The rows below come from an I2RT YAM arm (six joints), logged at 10 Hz.
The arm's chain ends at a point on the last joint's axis. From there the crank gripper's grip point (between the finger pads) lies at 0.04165 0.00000 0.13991 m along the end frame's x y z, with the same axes.
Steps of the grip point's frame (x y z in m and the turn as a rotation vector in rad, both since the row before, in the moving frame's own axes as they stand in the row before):
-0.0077, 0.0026, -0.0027, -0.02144, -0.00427, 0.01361
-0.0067, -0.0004, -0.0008, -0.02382, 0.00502, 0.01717
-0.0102, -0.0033, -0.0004, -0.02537, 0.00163, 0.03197
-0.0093, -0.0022, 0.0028, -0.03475, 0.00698, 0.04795
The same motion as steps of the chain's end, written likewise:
-0.0071, -0.0010, -0.0028, -0.02144, -0.00427, 0.01361
-0.0074, -0.0045, -0.0005, -0.02382, 0.00502, 0.01717
-0.0103, -0.0082, -0.0003, -0.02537, 0.00163, 0.03197
-0.0101, -0.0091, 0.0032, -0.03475, 0.00698, 0.04795

